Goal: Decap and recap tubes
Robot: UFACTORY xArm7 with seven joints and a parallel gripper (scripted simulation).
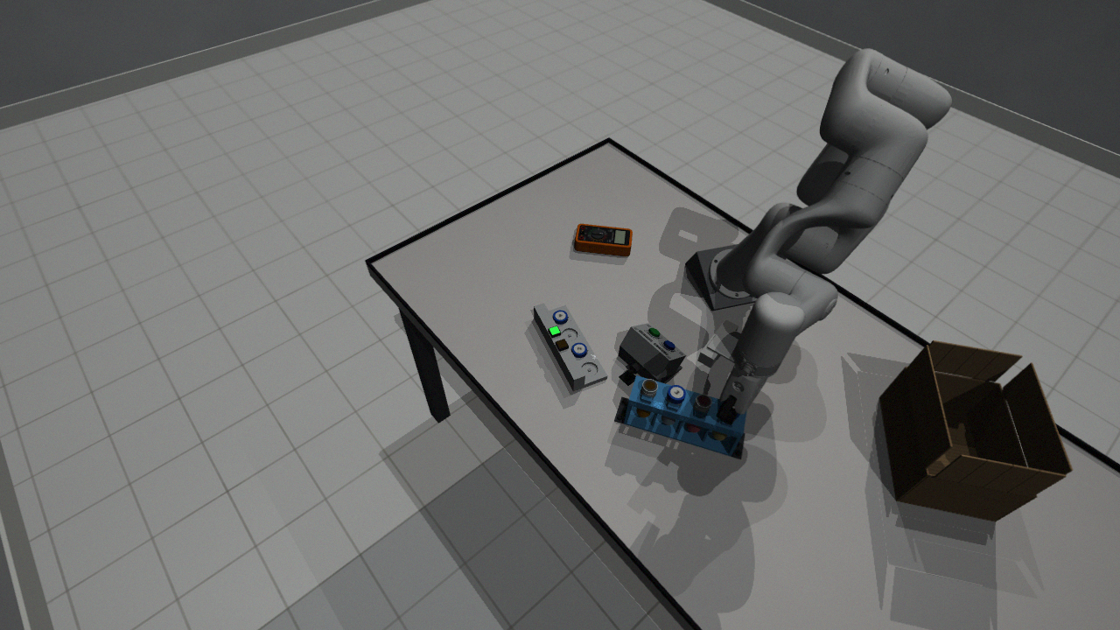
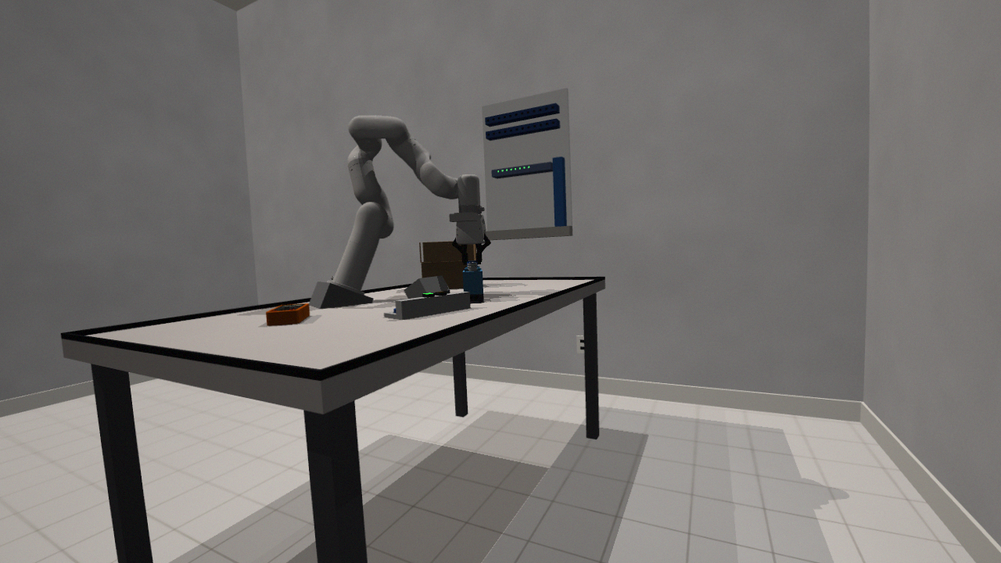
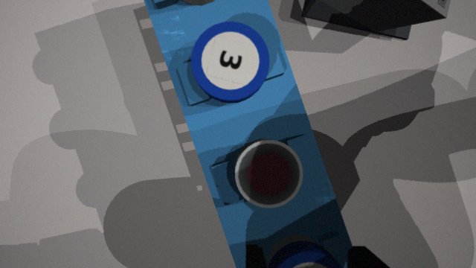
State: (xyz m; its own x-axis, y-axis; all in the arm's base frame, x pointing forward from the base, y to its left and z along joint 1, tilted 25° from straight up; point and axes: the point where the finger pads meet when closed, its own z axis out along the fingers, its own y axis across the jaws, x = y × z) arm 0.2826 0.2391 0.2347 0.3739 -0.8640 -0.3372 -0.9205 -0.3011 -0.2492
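Now: hand 10 mm above the cap 1. Also, from my hand: cap 3: 80 mm to the right, 70 mm ahead, 20 mm below; blue key: 200 mm to the right, 60 mm below, 20 mm behind; key housing: 220 mm to the right, 80 mm below, 10 mm ahead.
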